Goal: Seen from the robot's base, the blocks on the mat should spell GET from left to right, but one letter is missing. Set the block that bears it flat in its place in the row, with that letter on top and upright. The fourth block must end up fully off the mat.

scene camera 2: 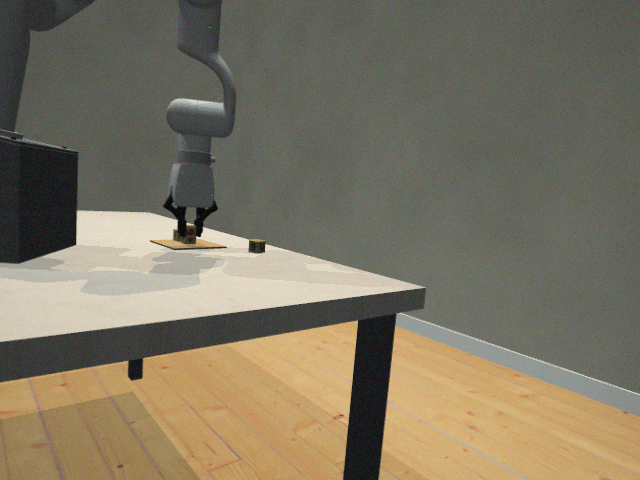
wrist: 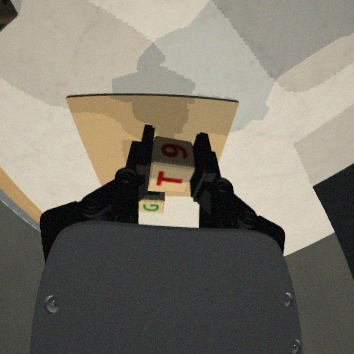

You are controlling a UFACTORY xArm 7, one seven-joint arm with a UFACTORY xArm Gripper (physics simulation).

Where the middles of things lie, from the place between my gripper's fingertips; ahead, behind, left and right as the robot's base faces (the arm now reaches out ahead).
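Tan mat [wrist: 106,122]: 4 cm to the left of my hand, 2 cm ahead of it, 3 cm below it.
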